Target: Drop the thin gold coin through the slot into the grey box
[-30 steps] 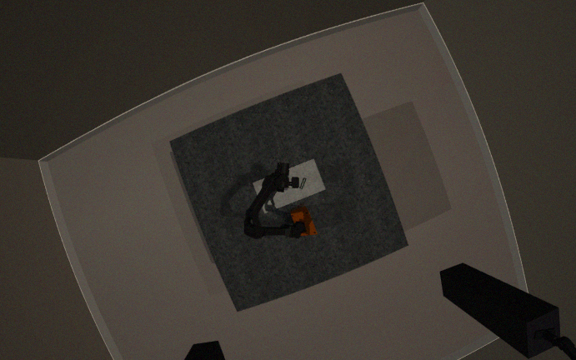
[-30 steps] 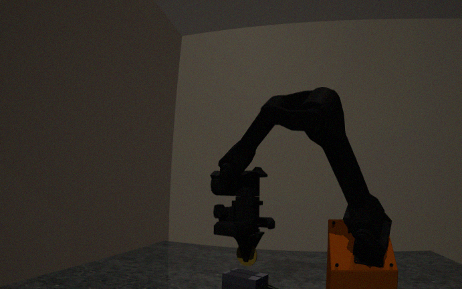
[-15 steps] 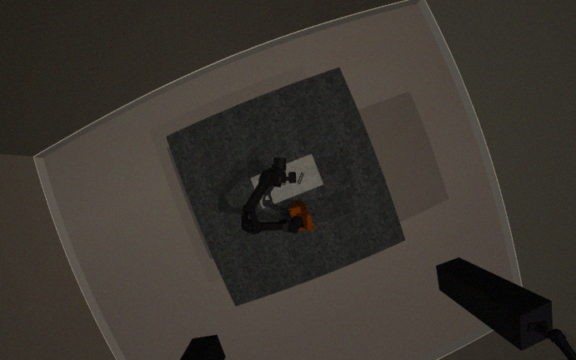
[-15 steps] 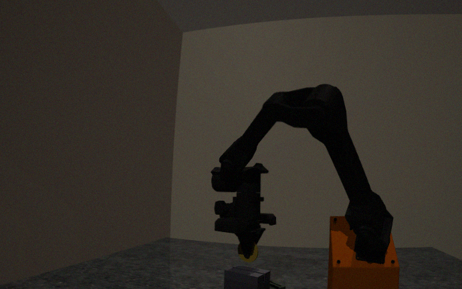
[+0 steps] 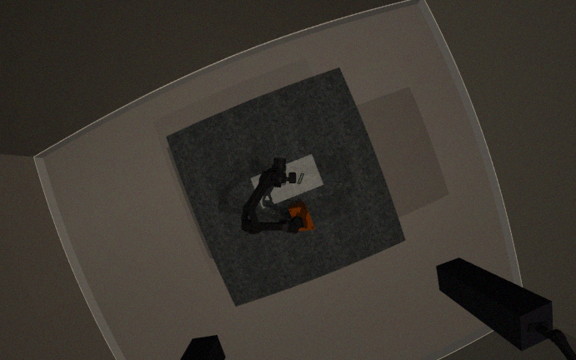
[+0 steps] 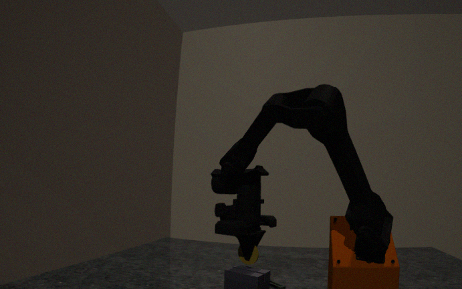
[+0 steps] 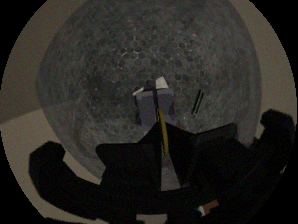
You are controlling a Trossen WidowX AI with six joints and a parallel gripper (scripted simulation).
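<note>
Right now my gripper tip is 2 cm below the gold coin.
</note>
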